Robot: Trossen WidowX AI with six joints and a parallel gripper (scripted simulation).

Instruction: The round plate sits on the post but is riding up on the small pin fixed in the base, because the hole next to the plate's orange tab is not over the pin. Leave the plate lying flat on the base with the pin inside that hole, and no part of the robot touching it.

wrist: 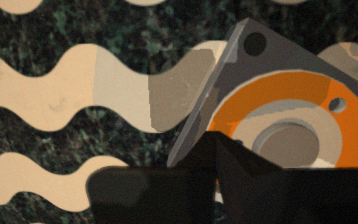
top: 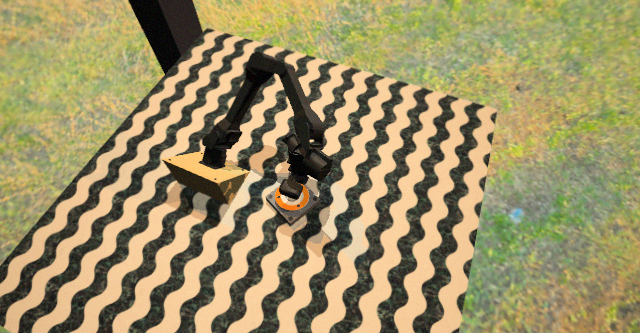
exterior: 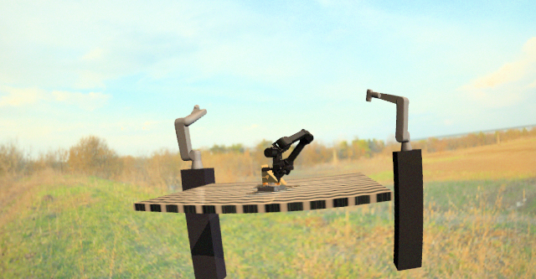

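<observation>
Now: gripper tip 10 mm past the round orange plate, 30 mm to the left of it and 10 mm above it. From my gripper tip the other things lie so: square grey base (10 mm behind, 50 mm to the right, 20 mm below).
</observation>
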